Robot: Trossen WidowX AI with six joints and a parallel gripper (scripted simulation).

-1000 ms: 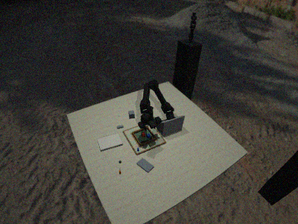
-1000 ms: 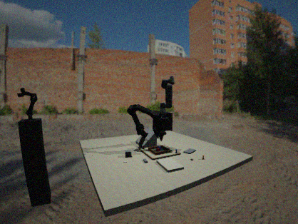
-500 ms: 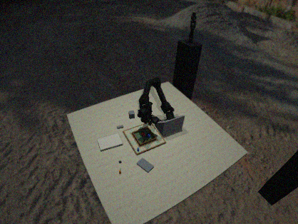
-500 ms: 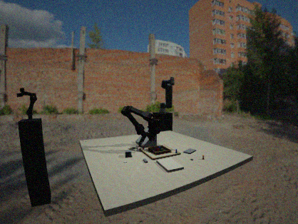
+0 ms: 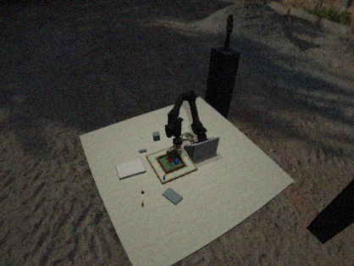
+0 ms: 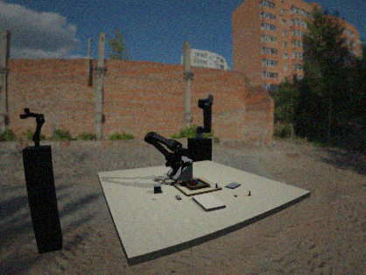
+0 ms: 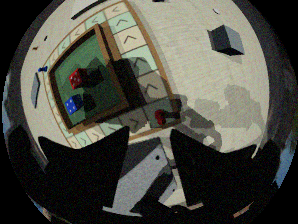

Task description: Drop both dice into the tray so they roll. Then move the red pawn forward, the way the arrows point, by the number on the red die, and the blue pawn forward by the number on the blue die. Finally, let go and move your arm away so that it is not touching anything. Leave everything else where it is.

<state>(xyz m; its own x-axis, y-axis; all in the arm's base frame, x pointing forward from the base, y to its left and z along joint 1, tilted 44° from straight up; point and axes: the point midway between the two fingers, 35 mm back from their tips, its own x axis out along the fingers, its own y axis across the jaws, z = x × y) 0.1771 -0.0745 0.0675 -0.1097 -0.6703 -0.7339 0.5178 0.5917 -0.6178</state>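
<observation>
The blue pawn lies 23 cm ahead of my gripper tip, 20 cm to the left of it and 5 cm below it. From my gripper tip the other things lie so: small grey cube (20 cm to the right, 7 cm ahead, 6 cm below); white flat plate (39 cm ahead, 7 cm below, 1 cm to the right); green tray (11 cm ahead, 9 cm to the left, 7 cm below).
</observation>
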